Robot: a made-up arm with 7 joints.
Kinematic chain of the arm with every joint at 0, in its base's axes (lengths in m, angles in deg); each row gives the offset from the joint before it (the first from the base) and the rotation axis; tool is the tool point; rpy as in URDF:
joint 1: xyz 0 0 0 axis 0.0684 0.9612 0.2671
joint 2: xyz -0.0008 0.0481 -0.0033 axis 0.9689 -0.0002 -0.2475
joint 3: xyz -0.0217 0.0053 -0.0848 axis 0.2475 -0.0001 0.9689
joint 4: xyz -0.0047 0 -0.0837 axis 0.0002 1 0
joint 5: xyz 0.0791 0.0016 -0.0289 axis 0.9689 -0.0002 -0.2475
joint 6: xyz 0.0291 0 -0.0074 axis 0.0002 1 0
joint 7: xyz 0.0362 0 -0.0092 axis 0.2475 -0.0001 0.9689
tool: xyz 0 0 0 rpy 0 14.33 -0.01
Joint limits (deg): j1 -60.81..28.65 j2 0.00..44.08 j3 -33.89..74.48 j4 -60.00..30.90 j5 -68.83..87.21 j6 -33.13..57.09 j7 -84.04..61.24
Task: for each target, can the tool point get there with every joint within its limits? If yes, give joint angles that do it. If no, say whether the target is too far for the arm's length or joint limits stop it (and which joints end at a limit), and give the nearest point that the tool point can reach.
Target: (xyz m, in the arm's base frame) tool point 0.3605 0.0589 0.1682
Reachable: no: too far | nearest point 0.2406 0.1044 0.0420 | short by 0.180 m
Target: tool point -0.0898 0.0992 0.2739
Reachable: no: joint limits stop it (at a limit: joint 1, joint 2, joint 4) | nearest point 0.0477 0.1359 0.0638 | short by 0.254 m
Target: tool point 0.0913 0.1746 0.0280
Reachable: yes | joints -51.34 27.68 58.83 -47.72 59.73 30.72 -46.53
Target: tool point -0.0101 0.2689 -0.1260
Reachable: yes | joints 20.74 26.84 57.22 4.35 -2.22 -2.43 17.58
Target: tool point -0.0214 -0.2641 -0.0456
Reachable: no: joint limits stop it (at a limit: joint 1, joint 2, joint 3, joint 5, joint 6) | nearest point 0.1170 -0.0744 -0.0094 | short by 0.238 m
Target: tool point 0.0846 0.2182 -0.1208
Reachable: yes | joints -2.25 18.09 50.34 -13.36 -37.08 4.33 27.76
